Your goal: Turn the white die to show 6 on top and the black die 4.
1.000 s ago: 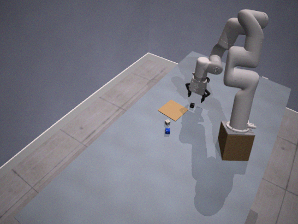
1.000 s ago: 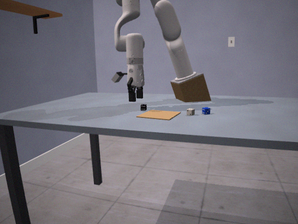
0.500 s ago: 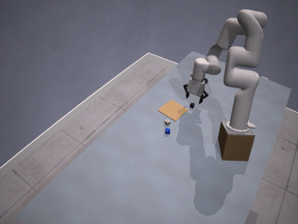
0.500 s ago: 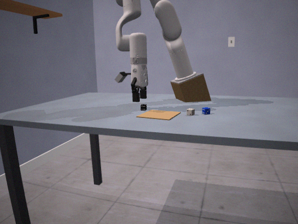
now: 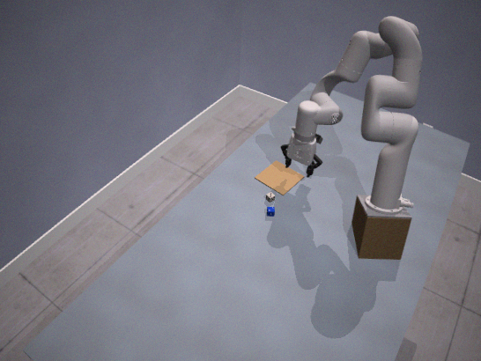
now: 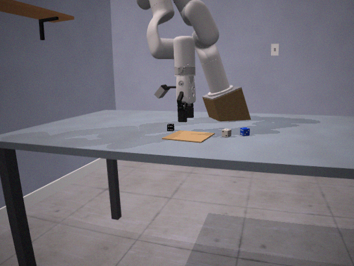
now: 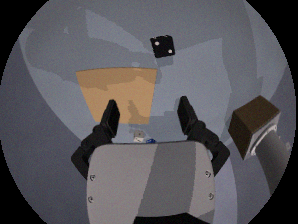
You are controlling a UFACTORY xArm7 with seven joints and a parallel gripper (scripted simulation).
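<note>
Right now my hand is 6 cm short of the white die, 14 cm to the right of it and 5 cm above it. Also, from my hand: blue die: 4 cm ahead, 21 cm to the left, 5 cm below; black die: 4 cm behind, 6 cm to the right, 5 cm below; mat: 7 cm ahead, 2 cm to the left, 6 cm below.
</note>
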